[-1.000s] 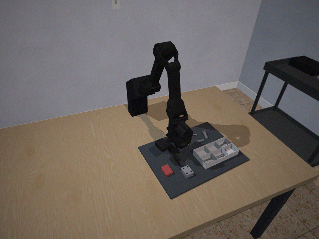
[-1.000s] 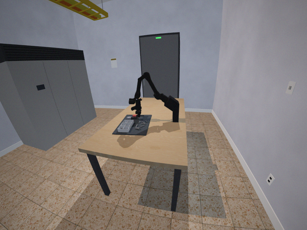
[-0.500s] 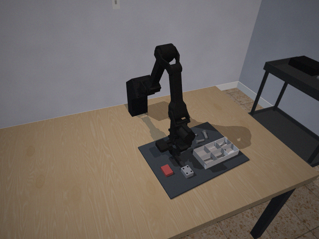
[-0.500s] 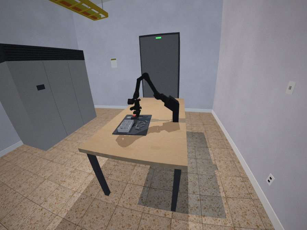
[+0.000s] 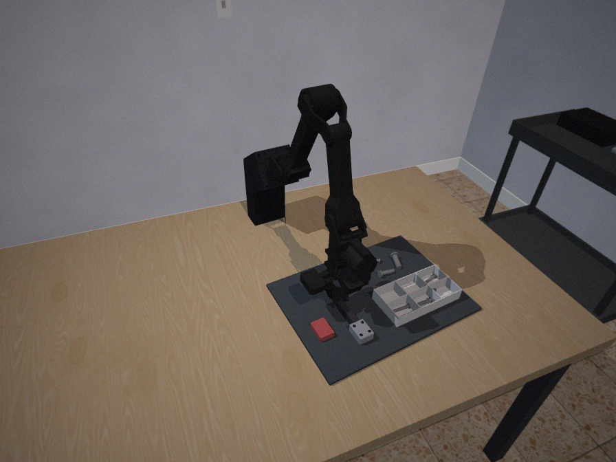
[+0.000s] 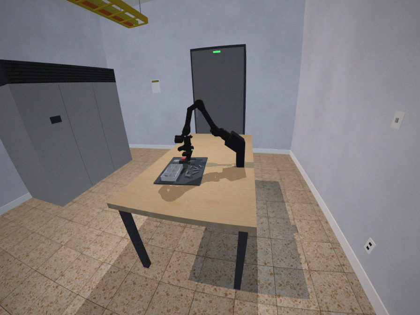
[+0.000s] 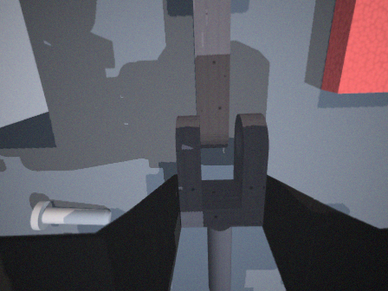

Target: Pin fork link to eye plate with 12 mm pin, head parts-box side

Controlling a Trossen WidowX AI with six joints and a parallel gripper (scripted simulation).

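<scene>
Right now the eye plate is 4 cm ahead of my hand and 5 cm below it. Round my hand: light grey headed pin: 4 cm behind, 9 cm to the left, 6 cm below; then mat: 2 cm ahead, 10 cm to the left, 7 cm below; then red block: 7 cm ahead, 7 cm to the right, 6 cm below.
</scene>
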